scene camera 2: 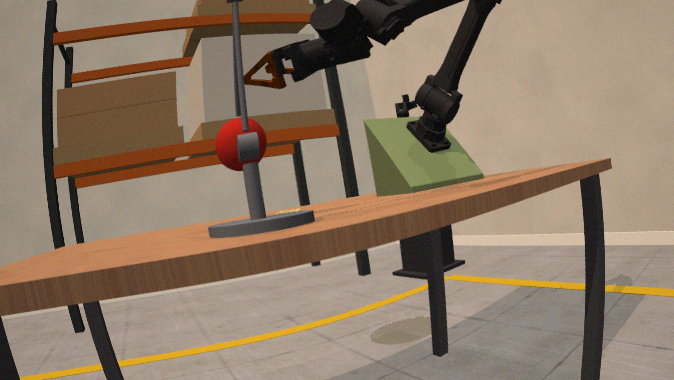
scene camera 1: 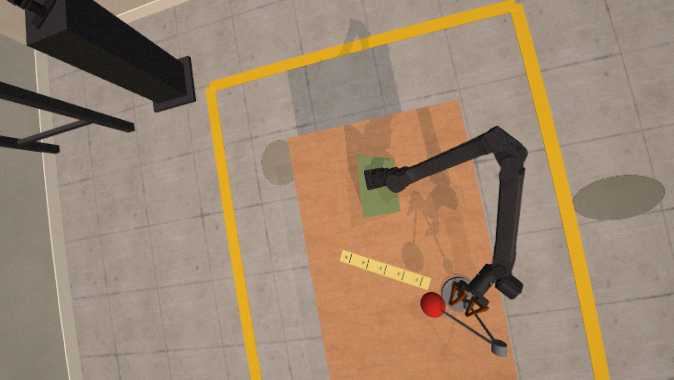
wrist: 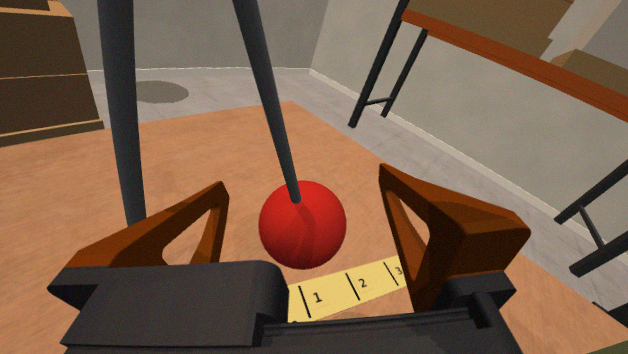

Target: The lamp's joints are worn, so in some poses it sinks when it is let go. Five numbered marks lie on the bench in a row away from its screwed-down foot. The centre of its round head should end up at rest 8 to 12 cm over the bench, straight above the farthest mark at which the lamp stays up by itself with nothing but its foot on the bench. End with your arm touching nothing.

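Seen in the pictures: gripper, between the fingertips: (scene camera 2: 255,75) (scene camera 1: 457,310) (wrist: 300,180); arm's base, origin of its link: (scene camera 2: 428,137) (scene camera 1: 374,178).
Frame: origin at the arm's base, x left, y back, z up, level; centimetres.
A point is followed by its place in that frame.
Note:
The lamp's round grey foot (scene camera 1: 446,292) @[x 23.9, y -58.6, z -12.4 cm] (scene camera 2: 225,231) @[x 34.4, y -67.0, z -13.1 cm] is on the bench, with a short post (scene camera 2: 254,192) @[x 30.8, y -60.8, z -8.7 cm] on it. Two thin rods rise to a high elbow joint (scene camera 1: 499,347) @[x 26.5, y -58.6, z 29.8 cm] and come down to the red round head (scene camera 1: 432,304) @[x 13.6, y -55.1, z 5.3 cm] (scene camera 2: 225,145) @[x 17.7, y -61.1, z 0.5 cm] (wrist: 302,230) @[x 17.7, y -55.4, z 4.2 cm]. The head hangs well above the bench, near the mark 1 end of the yellow strip (scene camera 1: 385,270) @[x -2.5, y -44.9, z -13.9 cm] (scene camera 2: 289,211) @[x -12.0, y -39.3, z -13.8 cm] (wrist: 325,295) @[x 10.3, y -50.8, z -13.8 cm]. Marks 1, 2 and 3 are readable in the wrist view. My gripper (scene camera 1: 459,309) @[x 21.2, y -55.2, z 12.2 cm] (scene camera 2: 250,79) @[x 21.2, y -55.2, z 12.2 cm] (wrist: 300,180) @[x 21.2, y -55.2, z 12.2 cm] is open and empty, higher than the head. The lower rod (wrist: 120,100) @[x 28.3, y -59.7, z 16.0 cm] passes behind one finger; contact cannot be told.
The wooden bench (scene camera 1: 350,325) @[x -24.8, y -70.0, z -13.9 cm] (scene camera 2: 125,250) @[x 27.0, y -82.8, z -13.9 cm] (wrist: 200,135) @[x 4.6, y -99.0, z -14.0 cm] carries my arm's green sloped base (scene camera 1: 380,207) @[x 0.4, y -13.1, z -1.6 cm] (scene camera 2: 425,170) @[x 7.4, y -9.7, z -9.2 cm]. The arm bends out over the bench's long edge. Shelving (scene camera 2: 200,142) (wrist: 500,52) with boxes and a stack of brown boxes (wrist: 40,75) stand beyond the bench.

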